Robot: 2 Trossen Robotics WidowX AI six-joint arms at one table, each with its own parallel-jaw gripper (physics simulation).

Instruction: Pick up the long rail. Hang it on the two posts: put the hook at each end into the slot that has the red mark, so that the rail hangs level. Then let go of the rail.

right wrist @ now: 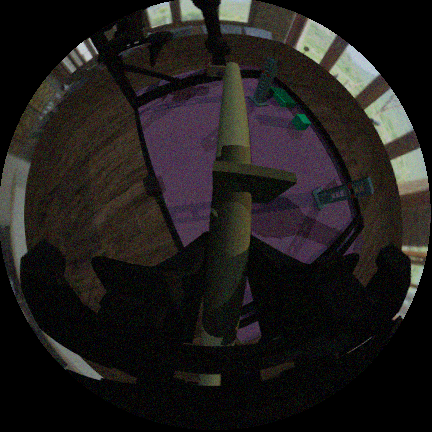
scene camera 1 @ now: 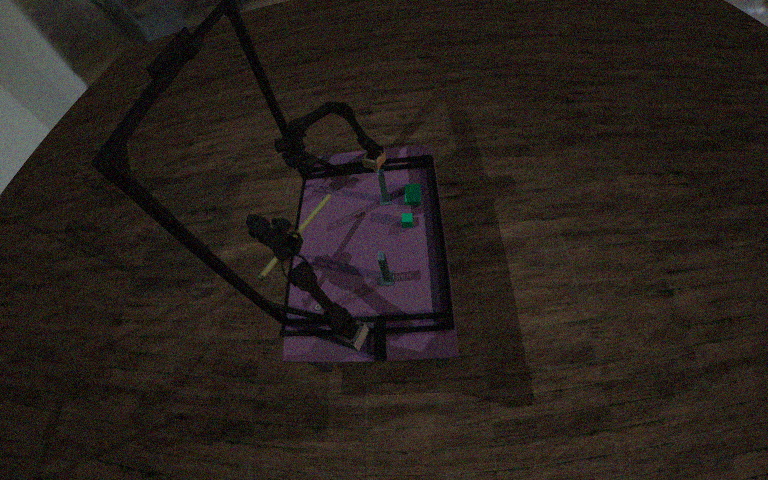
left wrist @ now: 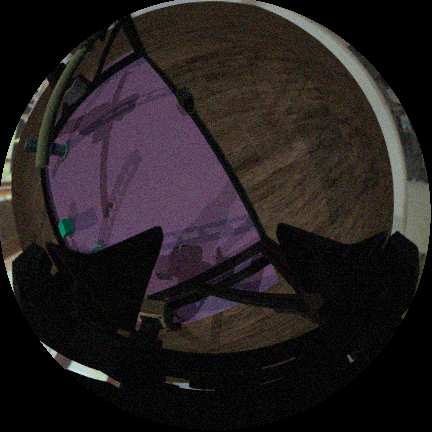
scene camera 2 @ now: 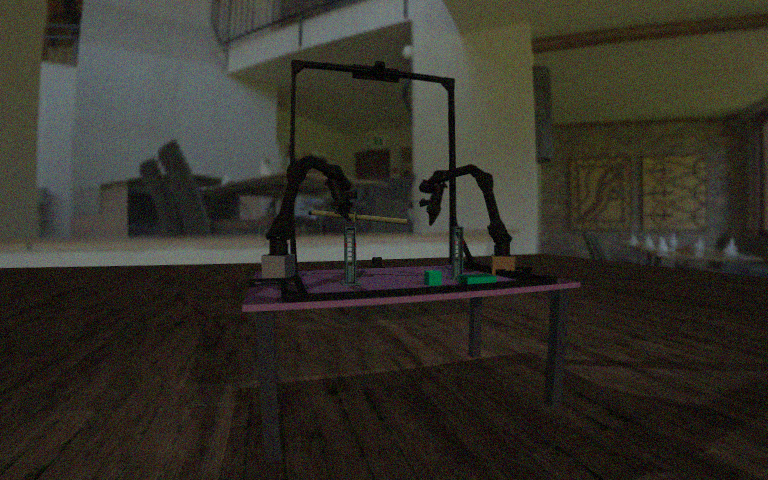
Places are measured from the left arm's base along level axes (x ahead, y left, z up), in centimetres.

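Pixels of known places: left gripper, between the fingertips: [right wrist: 136, 70] [scene camera 1: 302, 171] [left wrist: 220, 230] [scene camera 2: 430, 224]; right gripper, between the fingertips: [right wrist: 225, 236] [scene camera 2: 349, 221]; left arm's base, origin of its link: [right wrist: 218, 62] [scene camera 1: 373, 155] [left wrist: 151, 322] [scene camera 2: 502, 255]; right arm's base, origin of its link: [scene camera 1: 348, 329] [scene camera 2: 278, 254].
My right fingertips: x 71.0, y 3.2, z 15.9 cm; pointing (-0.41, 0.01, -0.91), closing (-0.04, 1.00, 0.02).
Observation:
For each thing: its top centre in the pictures, then the offset to it from my right fingertips. "*": a spot on its surface instead.
- long yellow rail, centre of its top: [right wrist: 255, 159] [scene camera 1: 293, 229] [scene camera 2: 356, 208] dx -3.5, dy +0.4, dz +5.7 cm
- flat crosspiece, a spot on its surface: [right wrist: 255, 180] * dx -3.4, dy +1.0, dz +3.7 cm
- flat green block, centre of its top: [scene camera 2: 477, 275] [scene camera 1: 412, 192] [right wrist: 282, 94] dx -58.3, dy +26.6, dz -21.1 cm
- smaller green block, centre of its top: [scene camera 2: 432, 271] [right wrist: 303, 118] [left wrist: 61, 228] [scene camera 1: 407, 217] dx -41.7, dy +31.3, dz -19.1 cm
- black gantry frame, a spot on its surface: [scene camera 1: 254, 62] [scene camera 2: 450, 126] * dx -47.0, dy -36.3, dz +52.6 cm
The long yellow rail [scene camera 1: 315, 212] [scene camera 2: 380, 218] [left wrist: 60, 100] [right wrist: 233, 115] is in the air, well above the table and behind the posts in scene camera 2. My right gripper [scene camera 1: 296, 234] [scene camera 2: 350, 213] [right wrist: 225, 236] is shut on it; a flat crosspiece [right wrist: 255, 180] shows on the rail. My left gripper [scene camera 2: 428, 210] [left wrist: 220, 230] is open and empty, apart from the rail's right-hand end in scene camera 2. One post [scene camera 1: 383, 267] [scene camera 2: 350, 254] [right wrist: 345, 192] and the other post [scene camera 1: 383, 186] [scene camera 2: 457, 254] [right wrist: 265, 85] stand upright. Small red marks show on them. The end hooks are unclear.
A flat green block [scene camera 1: 412, 193] [scene camera 2: 477, 279] [right wrist: 283, 97] lies by the upper post in scene camera 1. A smaller green block [scene camera 1: 407, 220] [scene camera 2: 433, 277] [left wrist: 66, 227] [right wrist: 301, 121] lies between the posts' rows. A black gantry frame [scene camera 1: 254, 62] [scene camera 2: 451, 124] rises behind the arms.

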